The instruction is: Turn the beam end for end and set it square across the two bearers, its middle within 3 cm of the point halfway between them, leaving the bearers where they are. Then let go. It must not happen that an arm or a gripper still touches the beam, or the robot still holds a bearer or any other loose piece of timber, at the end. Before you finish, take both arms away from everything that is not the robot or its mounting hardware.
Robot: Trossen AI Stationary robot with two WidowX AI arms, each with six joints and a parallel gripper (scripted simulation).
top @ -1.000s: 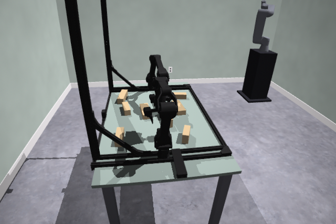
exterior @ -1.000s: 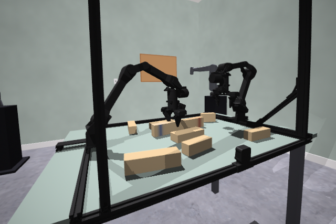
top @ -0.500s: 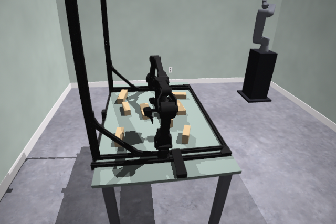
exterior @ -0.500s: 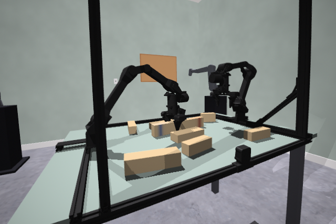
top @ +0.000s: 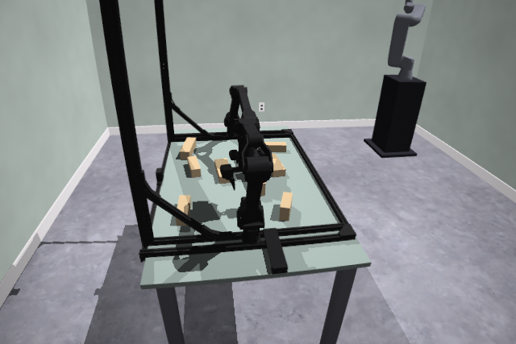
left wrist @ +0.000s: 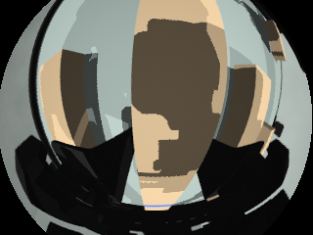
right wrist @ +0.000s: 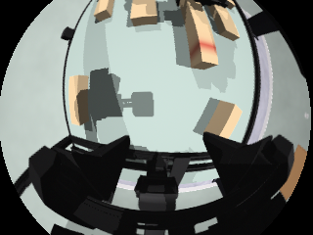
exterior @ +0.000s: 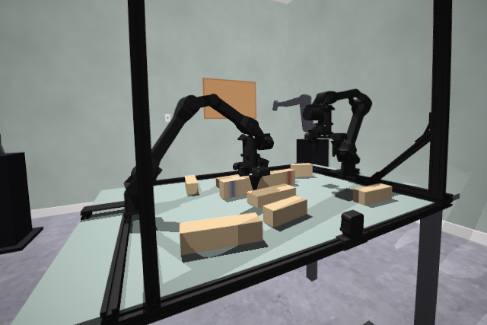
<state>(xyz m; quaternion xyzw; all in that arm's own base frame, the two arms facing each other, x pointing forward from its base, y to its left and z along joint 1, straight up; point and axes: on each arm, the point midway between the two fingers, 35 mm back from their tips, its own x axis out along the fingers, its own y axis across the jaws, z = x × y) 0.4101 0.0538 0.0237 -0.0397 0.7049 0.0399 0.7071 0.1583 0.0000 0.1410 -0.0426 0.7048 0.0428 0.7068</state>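
The beam is 5 cm to the right of my left hand, 1 cm below it and 1 cm ahead of it.
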